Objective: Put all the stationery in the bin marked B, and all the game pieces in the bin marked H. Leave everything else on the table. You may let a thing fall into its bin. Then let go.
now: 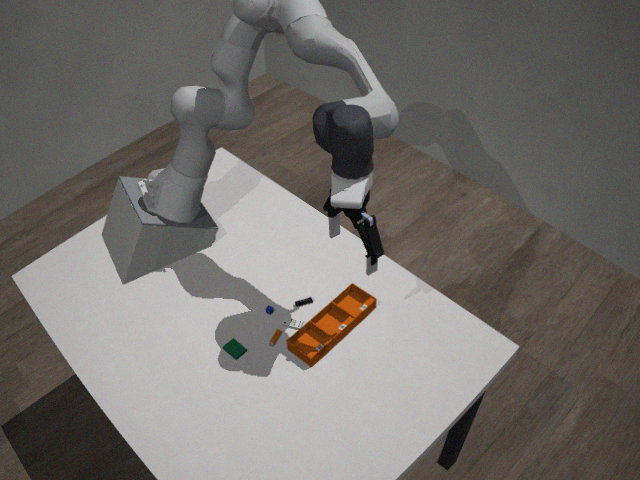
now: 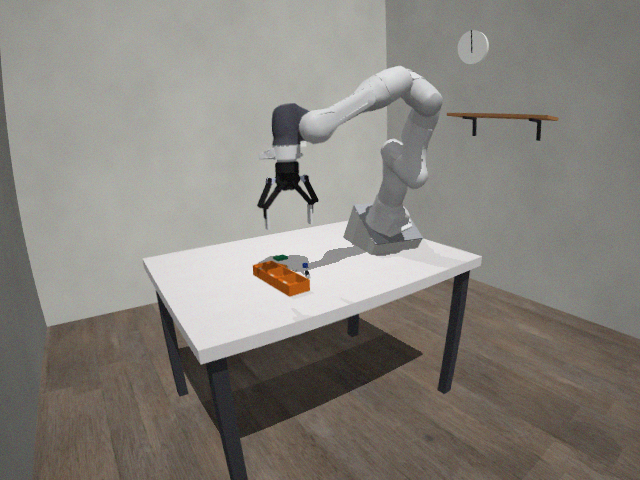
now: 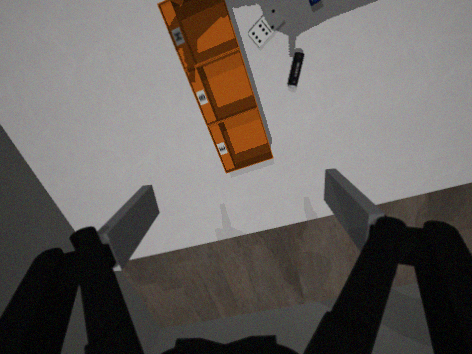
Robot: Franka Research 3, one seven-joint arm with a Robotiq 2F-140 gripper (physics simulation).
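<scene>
My gripper point(image 1: 353, 251) point(image 2: 288, 223) point(image 3: 237, 192) is open and empty, high above the table beyond the tray's E end. The orange tray point(image 1: 369, 310) point(image 2: 299, 287) point(image 3: 210, 111) has three compartments: bin H point(image 1: 307, 343) point(image 3: 217, 37), bin B point(image 1: 330, 324) point(image 3: 227, 87) in the middle, and E. No object shows inside them. A black cylinder point(image 1: 303, 301) point(image 3: 296, 69) with light ends, a white dotted tile point(image 1: 296, 323) point(image 3: 260, 33), a small blue cube point(image 1: 269, 310) point(image 2: 305, 265) point(image 3: 315, 2) and an orange piece point(image 1: 276, 337) lie beside the tray.
A flat green block point(image 1: 234, 348) point(image 2: 280, 257) lies farther from the tray, past the orange piece. The arm's grey pedestal point(image 1: 170, 248) point(image 2: 382, 245) stands on the table point(image 1: 196, 413) point(image 2: 206, 289). The arm's shadow falls over several objects.
</scene>
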